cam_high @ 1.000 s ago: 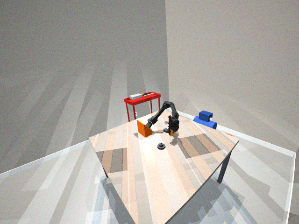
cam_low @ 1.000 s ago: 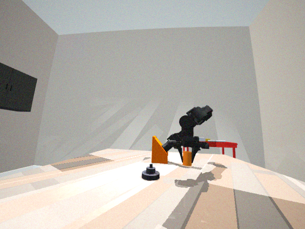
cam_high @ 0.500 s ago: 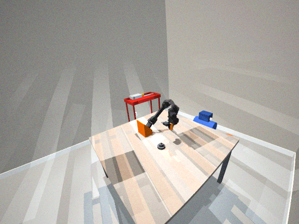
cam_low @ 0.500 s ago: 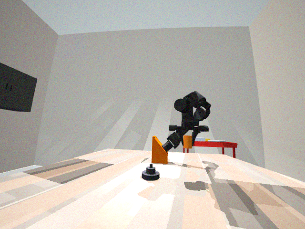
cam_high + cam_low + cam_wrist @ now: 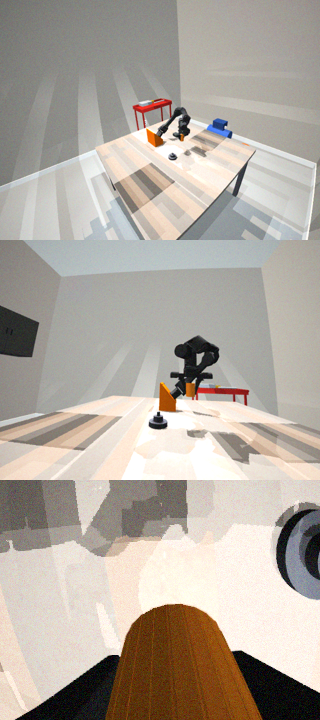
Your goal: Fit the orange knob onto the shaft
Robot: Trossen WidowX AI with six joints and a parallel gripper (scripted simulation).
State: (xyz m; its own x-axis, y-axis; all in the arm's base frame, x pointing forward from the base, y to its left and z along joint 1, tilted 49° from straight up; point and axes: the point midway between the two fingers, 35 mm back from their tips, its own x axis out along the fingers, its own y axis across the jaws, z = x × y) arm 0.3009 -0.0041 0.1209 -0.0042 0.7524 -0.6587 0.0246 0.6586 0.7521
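The dark round pedestal is 140 mm to the right of my gripper tip, 110 mm below it and 20 mm ahead of it. From my gripper tip the other things lie so: orange knob: 20 mm above.
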